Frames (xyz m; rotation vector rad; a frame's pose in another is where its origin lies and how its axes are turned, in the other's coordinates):
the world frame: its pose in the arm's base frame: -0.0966 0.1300 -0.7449 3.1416 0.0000 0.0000
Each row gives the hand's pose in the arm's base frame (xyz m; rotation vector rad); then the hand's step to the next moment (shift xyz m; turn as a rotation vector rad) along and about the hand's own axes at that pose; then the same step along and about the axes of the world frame.
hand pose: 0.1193 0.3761 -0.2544 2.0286 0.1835 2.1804
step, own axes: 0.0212 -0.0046 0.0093 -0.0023 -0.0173 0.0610
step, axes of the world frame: 0.0080 -0.0085 -0.0205 0.0615 -0.0154 0.0011
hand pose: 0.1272 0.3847 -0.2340 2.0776 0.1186 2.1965
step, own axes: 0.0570 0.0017 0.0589 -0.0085 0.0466 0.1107
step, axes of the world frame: 0.0557 -0.0048 -0.0600 0.1095 0.0498 -0.0043
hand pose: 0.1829 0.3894 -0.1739 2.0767 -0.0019 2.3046
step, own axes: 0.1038 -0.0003 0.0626 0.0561 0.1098 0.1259
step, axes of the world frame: 0.0515 -0.0015 -0.1097 0.1161 0.1116 -0.0717
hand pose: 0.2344 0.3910 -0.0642 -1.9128 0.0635 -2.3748
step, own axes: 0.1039 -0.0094 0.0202 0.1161 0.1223 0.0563
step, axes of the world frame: -0.0026 0.0002 -0.1062 0.0360 0.1316 -0.1140
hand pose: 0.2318 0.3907 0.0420 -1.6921 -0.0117 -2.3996
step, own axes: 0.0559 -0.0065 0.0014 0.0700 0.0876 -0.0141
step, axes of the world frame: -0.0178 0.0025 -0.0533 -0.0207 0.0989 -0.0507
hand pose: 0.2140 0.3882 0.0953 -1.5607 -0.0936 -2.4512
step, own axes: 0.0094 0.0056 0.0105 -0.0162 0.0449 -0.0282
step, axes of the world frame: 0.0068 0.0051 -0.0126 -0.0081 0.0460 0.0299
